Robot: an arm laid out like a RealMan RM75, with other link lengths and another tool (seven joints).
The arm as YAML. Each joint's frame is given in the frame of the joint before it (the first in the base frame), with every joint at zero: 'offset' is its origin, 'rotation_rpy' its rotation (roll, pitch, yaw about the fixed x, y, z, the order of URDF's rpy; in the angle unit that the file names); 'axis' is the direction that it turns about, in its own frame. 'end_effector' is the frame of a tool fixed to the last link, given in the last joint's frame.
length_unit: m
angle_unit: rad
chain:
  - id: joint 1
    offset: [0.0, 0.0, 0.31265]
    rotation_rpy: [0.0, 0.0, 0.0]
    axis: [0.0, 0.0, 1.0]
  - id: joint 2
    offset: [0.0, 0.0, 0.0]
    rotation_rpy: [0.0, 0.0, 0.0]
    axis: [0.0, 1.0, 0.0]
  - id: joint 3
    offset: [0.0, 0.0, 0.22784]
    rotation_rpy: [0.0, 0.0, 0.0]
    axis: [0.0, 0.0, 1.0]
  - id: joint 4
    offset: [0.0, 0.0, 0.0]
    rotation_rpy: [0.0, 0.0, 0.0]
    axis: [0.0, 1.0, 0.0]
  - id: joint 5
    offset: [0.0, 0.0, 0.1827]
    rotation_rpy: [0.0, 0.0, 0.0]
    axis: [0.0, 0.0, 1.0]
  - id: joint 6
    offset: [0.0, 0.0, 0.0]
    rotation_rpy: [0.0, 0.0, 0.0]
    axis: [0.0, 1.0, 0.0]
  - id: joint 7
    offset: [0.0, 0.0, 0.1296]
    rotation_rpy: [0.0, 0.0, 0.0]
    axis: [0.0, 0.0, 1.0]
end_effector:
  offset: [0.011, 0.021, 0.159]
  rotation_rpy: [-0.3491, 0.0, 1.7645]
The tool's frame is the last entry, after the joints.
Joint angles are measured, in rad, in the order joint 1, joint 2, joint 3, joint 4, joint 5, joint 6, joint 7. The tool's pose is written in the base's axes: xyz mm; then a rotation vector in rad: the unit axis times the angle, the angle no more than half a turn. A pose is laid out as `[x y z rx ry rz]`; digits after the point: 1 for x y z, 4 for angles.
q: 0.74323, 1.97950, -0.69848, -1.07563, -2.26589, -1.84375, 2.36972
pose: [131.4 336.9 16.7 0.6811 -2.7817 -0.8144]
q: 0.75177, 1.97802, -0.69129, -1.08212, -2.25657, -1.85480, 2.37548
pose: [125.4 337.2 19.2 0.6873 -2.7664 -0.8139]
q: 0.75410, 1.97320, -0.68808, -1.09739, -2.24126, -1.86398, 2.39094
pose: [120.3 338.5 23.8 0.6873 -2.7546 -0.8242]
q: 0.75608, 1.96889, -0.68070, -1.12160, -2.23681, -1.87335, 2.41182
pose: [117.6 341.1 29.3 0.6850 -2.7533 -0.8437]
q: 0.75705, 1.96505, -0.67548, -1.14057, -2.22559, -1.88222, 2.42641
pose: [113.7 342.5 34.1 0.6868 -2.7442 -0.8577]
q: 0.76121, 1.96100, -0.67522, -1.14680, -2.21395, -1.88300, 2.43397
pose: [109.6 344.2 36.8 0.6923 -2.7334 -0.8661]
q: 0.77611, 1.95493, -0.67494, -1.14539, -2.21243, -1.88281, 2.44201
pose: [105.1 347.0 38.7 0.7022 -2.7292 -0.8679]
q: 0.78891, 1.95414, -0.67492, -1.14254, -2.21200, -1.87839, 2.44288
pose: [100.8 349.4 38.8 0.7147 -2.7217 -0.8698]
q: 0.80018, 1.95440, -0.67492, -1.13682, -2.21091, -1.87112, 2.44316
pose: [96.8 351.9 38.4 0.7220 -2.7137 -0.8728]
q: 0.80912, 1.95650, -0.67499, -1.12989, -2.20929, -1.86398, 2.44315
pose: [93.1 353.6 37.3 0.7244 -2.7059 -0.8733]
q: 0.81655, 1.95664, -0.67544, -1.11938, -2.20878, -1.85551, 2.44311
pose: [90.7 355.5 36.2 0.7220 -2.7017 -0.8742]
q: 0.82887, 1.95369, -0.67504, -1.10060, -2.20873, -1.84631, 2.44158
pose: [87.7 357.8 35.2 0.7198 -2.6971 -0.8718]
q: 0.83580, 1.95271, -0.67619, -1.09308, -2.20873, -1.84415, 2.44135
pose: [85.9 358.3 34.5 0.7219 -2.6951 -0.8666]
